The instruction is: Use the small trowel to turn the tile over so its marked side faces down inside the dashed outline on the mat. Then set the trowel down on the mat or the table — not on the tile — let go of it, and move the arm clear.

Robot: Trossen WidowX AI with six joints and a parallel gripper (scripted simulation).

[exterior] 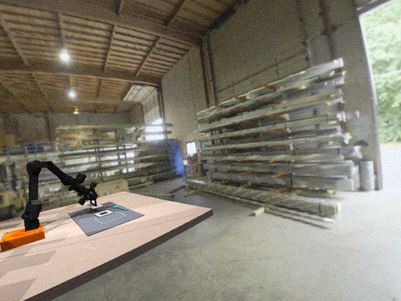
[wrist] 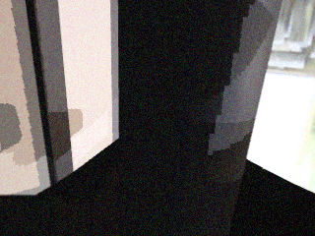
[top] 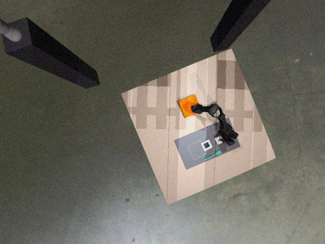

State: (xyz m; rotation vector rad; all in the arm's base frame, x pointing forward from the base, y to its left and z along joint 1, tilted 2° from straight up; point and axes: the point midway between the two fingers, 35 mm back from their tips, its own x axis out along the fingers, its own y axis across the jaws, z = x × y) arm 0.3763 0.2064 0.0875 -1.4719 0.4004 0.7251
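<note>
My gripper tip is 180 mm to the left of the white tile, 80 mm above it and 10 mm short of it. From my gripper tip the other things lie so: teal trowel: 130 mm ahead, 120 mm to the right, 90 mm below.
</note>
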